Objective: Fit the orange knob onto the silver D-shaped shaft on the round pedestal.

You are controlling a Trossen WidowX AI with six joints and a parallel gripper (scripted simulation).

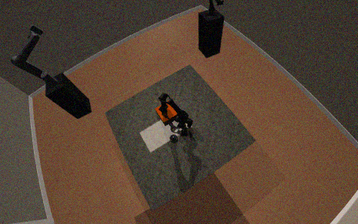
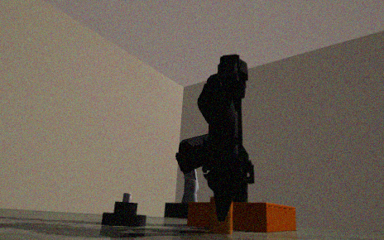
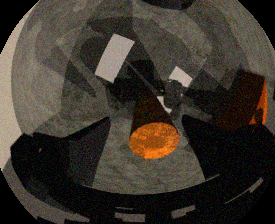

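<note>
My gripper tip is now 2 cm below the orange knob. Also, from my gripper tip: round pedestal 9 cm ahead, 17 cm to the right, 1 cm above.
</note>
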